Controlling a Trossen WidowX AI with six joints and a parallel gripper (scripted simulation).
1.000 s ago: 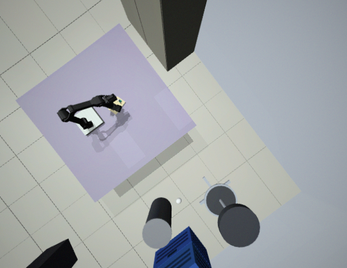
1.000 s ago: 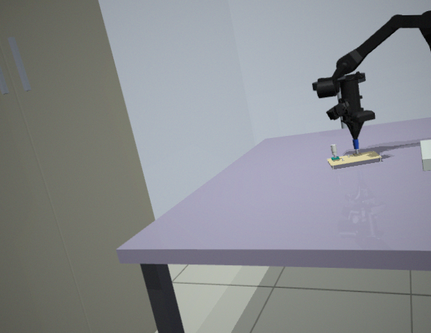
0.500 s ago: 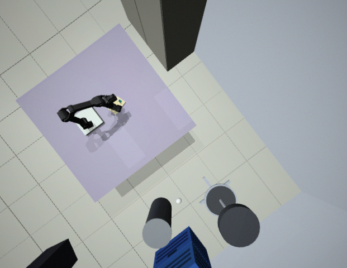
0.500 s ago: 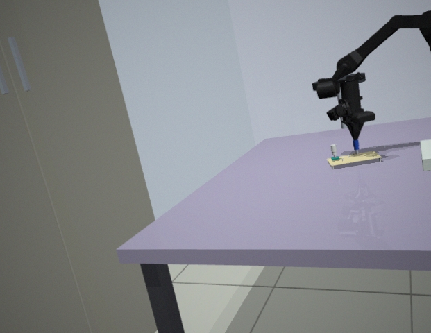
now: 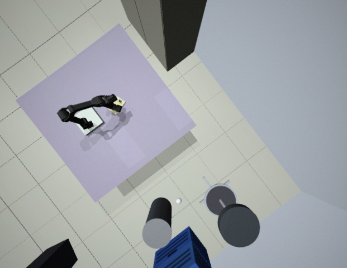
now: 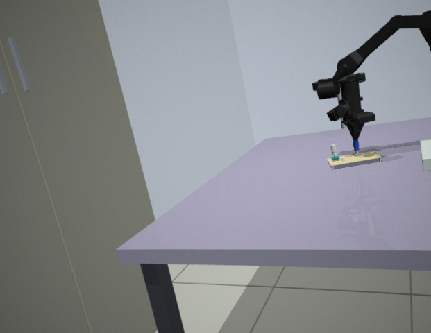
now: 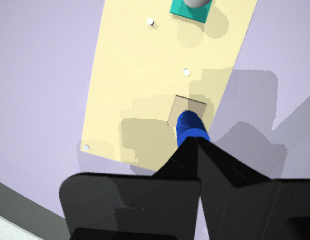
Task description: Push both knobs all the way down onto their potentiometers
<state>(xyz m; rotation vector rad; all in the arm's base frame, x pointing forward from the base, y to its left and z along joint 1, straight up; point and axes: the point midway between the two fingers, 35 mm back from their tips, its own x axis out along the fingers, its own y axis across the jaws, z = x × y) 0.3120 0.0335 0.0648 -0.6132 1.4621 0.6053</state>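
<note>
The blue knob is 20 mm below my gripper tip. From my gripper tip the other things lie so: grey knob: 60 mm to the left, 60 mm ahead, 10 mm below.
</note>
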